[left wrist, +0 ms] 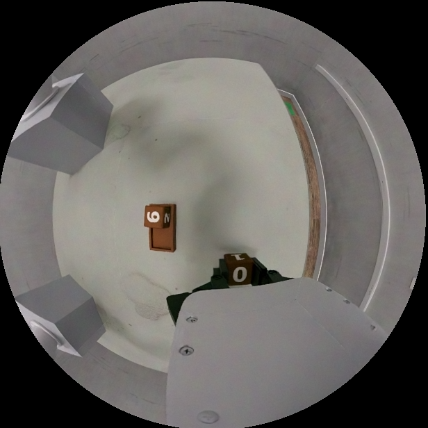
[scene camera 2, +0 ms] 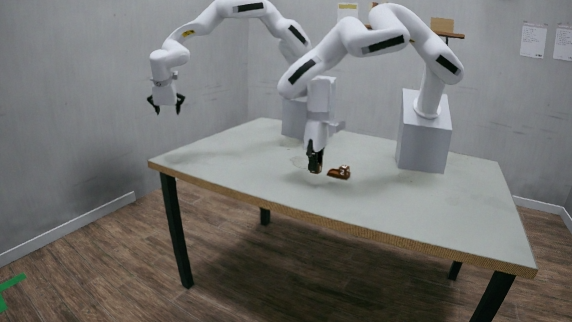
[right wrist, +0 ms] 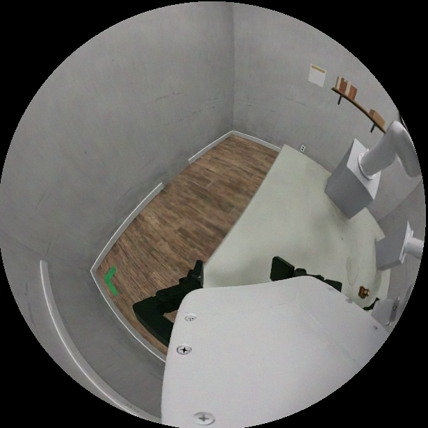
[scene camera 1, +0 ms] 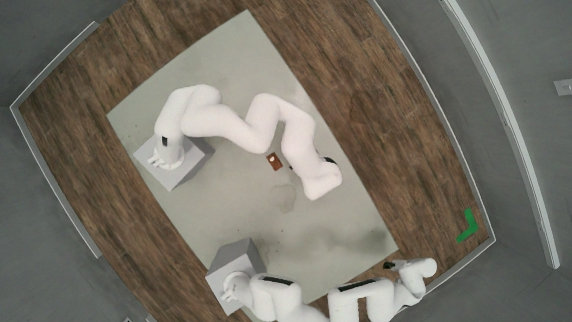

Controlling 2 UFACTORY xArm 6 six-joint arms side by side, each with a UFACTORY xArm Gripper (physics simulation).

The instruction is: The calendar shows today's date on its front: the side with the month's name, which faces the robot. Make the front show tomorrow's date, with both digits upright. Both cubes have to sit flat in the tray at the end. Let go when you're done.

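Pixels of known places: left gripper, between the fingertips: [scene camera 2: 315,168]; right gripper, between the fingertips: [scene camera 2: 168,112] [scene camera 1: 392,268]; left arm's base, origin of its link: [scene camera 2: 426,108] [scene camera 1: 169,154]; right arm's base, origin of its link: [scene camera 1: 236,285].
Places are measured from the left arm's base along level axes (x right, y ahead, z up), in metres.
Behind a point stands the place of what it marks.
The brown tray [scene camera 1: 277,166] {x 0.301, y 0.308, z -0.245 m} [scene camera 2: 333,174] {x 0.290, y 0.332, z -0.243 m} [left wrist: 162,241] is on the table. A brown cube [scene camera 2: 344,170] {x 0.251, y 0.325, z -0.221 m} [left wrist: 153,216] sits in its upper end in the left wrist view, with a 6 or 9 on top and a 2 on the side facing scene camera 2. The tray's other half is empty. The month's name does not show. My left gripper [scene camera 2: 315,162] {x 0.325, y 0.423, z -0.196 m} [left wrist: 236,268] is shut on the other brown cube, holding it a little above the table; it shows a 0 and a 1 in the left wrist view. My right gripper [scene camera 2: 168,110] {x 0.972, y 0.497, z -0.058 m} [right wrist: 238,270] is open and empty, high beyond the table's edge.
The grey table top [scene camera 2: 425,200] {x -0.064, y 0.349, z -0.255 m} [left wrist: 240,150] carries two grey arm bases [scene camera 1: 172,162] {x 0.039, y 0.013, z 0.045 m} [scene camera 1: 235,272] {x 0.551, y -0.071, z -0.005 m}. In scene camera 1 the left arm [scene camera 1: 300,135] {x 0.208, y 0.451, z 0.299 m} stretches over the table close beside the tray. The right arm [scene camera 1: 367,295] {x 0.664, y 0.368, z 0.404 m} reaches past the table's lower edge.
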